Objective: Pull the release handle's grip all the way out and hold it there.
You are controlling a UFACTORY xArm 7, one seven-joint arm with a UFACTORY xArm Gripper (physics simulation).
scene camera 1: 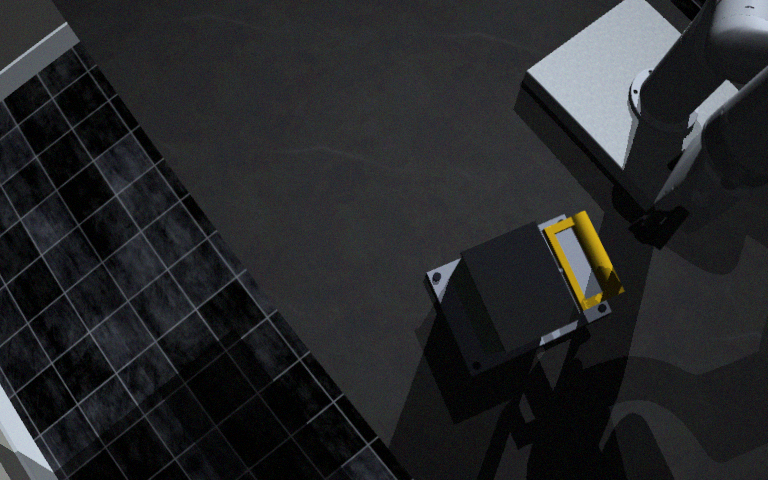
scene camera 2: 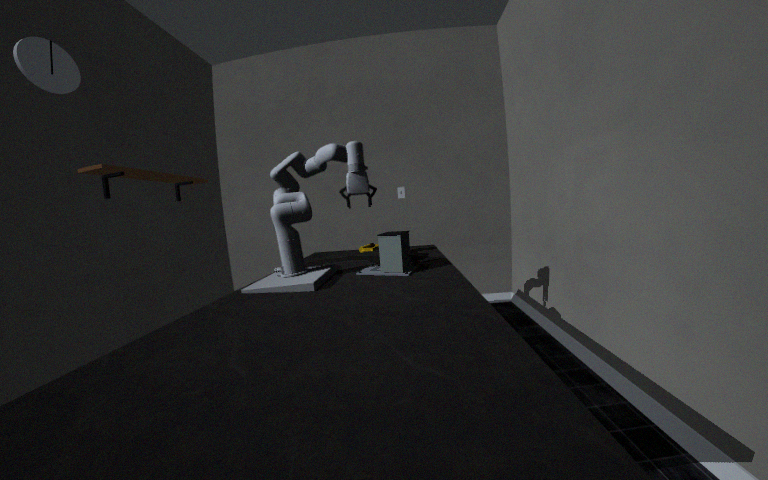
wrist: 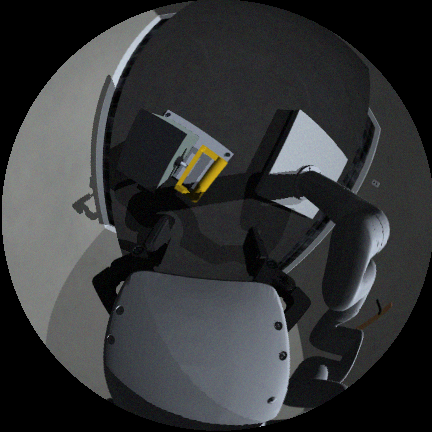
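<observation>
The release handle's yellow grip (scene camera 1: 594, 246) (scene camera 2: 368, 247) (wrist: 213, 177) is a rectangular frame with a thick outer bar. It sticks out from one side of a dark-topped, pale green-sided housing (scene camera 1: 521, 283) (scene camera 2: 391, 253) (wrist: 152, 150), above a light grey baseplate (scene camera 1: 450, 272) (wrist: 200, 131). A short rod shows between housing and grip in the wrist view. My gripper (scene camera 2: 359, 205) (wrist: 207, 232) is open and empty, pointing down. It hangs well above the grip and apart from it. A dark part of the gripper shows right of the grip in scene camera 1.
The arm's white base slab (scene camera 1: 600, 73) (scene camera 2: 288, 281) (wrist: 305, 145) lies on the dark table (scene camera 1: 294, 113) (scene camera 2: 339, 350), on the grip's side of the housing. The table edge runs beyond the housing's other side. A wooden shelf (scene camera 2: 141, 174) hangs on the left wall. Arm shadows darken the area around the handle.
</observation>
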